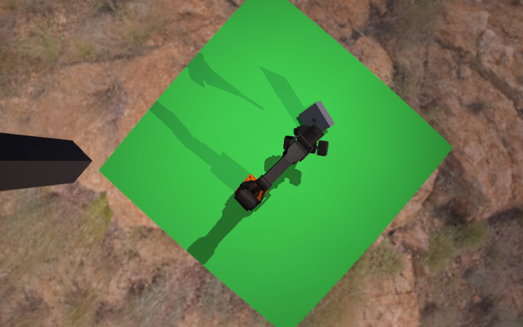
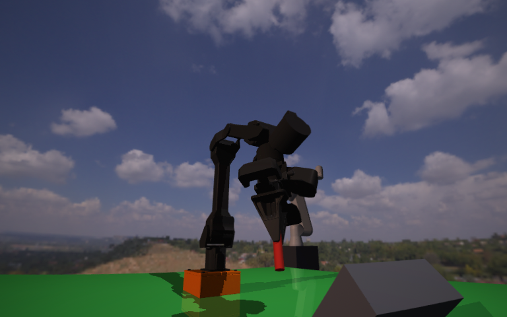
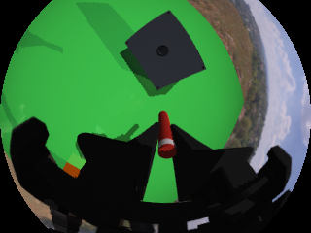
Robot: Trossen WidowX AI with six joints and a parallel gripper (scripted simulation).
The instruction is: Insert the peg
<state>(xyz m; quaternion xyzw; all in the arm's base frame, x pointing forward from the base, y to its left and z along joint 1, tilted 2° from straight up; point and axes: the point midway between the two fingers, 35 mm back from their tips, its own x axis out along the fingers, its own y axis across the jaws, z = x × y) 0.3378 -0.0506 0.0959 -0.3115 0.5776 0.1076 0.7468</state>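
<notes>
The sloped dark grey panel is 120 mm ahead of my gripper tip, 80 mm below it and 50 mm to the left of it. From my gripper tip the other things lie so: round red peg (20 mm above, 10 mm behind).
</notes>
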